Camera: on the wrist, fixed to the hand. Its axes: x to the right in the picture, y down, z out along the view.
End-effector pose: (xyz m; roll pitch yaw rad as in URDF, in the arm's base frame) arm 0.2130 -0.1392 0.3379 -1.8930 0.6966 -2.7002
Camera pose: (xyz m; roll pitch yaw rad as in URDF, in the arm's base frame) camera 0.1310 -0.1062 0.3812 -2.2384 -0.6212 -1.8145
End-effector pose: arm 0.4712 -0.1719 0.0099 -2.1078 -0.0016 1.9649
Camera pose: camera 0.5087 -0.1366 0.0939 3.1251 -0.6745 -2.7734
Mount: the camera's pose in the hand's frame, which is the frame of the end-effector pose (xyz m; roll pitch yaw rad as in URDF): 0.0183 -0.0475 -0.0843 -0.0394 -0.3591 -1.5481
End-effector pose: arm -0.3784 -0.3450 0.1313 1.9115 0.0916 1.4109
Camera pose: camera -0.4699 -0.3133 0.1131 -1.3462 1.4981 -1.4736
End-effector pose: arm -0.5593 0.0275 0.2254 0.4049 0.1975 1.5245
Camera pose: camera -0.5489 0.0261 0.1275 -0.2281 0.0490 -0.0344
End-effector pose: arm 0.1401 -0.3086 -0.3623 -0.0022 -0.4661 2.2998
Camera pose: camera 0.1396 -0.2364 -0.4293 0.4557 -0.3314 0.5805
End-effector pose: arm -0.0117 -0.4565 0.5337 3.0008 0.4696 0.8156
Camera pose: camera -0.0196 -0.3790 0.5939 -2.6576 0.4523 2.6083
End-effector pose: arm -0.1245 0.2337 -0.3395 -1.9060 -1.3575 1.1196
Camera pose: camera -0.0962 0.1454 -0.3062 1.6776 -0.1844 -2.7306
